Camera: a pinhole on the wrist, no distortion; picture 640 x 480 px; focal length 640.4 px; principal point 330.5 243.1 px. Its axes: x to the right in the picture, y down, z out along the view. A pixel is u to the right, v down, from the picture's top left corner.
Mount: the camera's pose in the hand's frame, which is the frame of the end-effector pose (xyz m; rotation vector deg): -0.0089 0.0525 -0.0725 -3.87 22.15 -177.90
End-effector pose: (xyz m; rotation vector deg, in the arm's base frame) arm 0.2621 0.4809 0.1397 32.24 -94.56 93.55
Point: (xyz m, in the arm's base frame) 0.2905 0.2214 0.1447
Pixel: 462 281
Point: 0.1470 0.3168 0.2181
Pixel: 93 169
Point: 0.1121 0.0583 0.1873
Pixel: 281 98
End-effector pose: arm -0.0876 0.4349 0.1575 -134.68 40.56 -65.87
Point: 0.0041 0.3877 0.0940
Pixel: 179 94
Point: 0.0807 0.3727 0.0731
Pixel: 133 81
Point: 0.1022 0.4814 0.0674
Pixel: 301 272
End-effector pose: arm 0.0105 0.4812 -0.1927 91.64 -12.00 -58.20
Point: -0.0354 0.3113 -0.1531
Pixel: 159 31
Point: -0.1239 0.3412 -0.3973
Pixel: outside the picture
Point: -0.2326 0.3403 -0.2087
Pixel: 435 292
